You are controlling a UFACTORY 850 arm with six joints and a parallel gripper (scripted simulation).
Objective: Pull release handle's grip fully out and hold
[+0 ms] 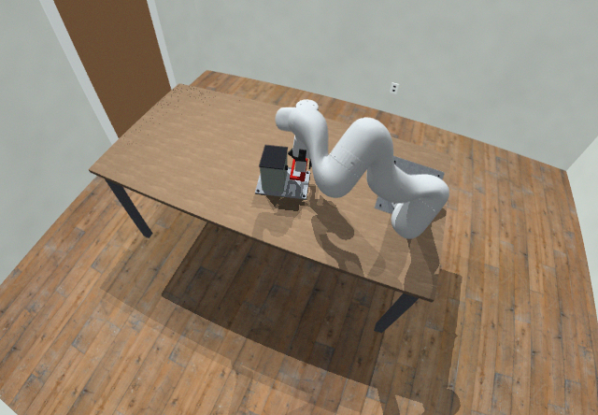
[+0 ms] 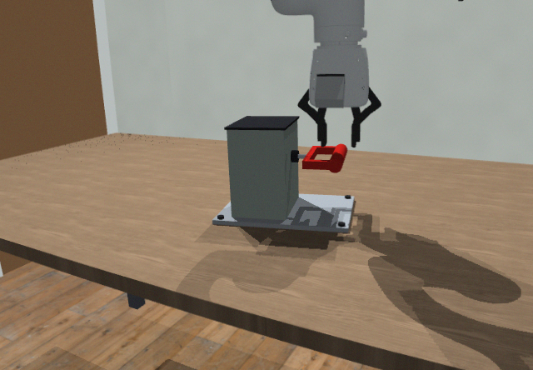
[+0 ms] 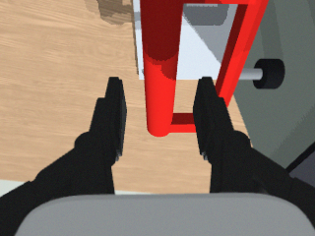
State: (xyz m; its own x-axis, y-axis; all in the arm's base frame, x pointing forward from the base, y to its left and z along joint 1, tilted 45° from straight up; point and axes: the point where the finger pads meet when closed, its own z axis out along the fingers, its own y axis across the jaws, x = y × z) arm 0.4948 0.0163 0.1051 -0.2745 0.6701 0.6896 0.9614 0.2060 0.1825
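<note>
The grey baseplate is 140 mm below my hand, 90 mm ahead of it and 30 mm to the left of it.
</note>
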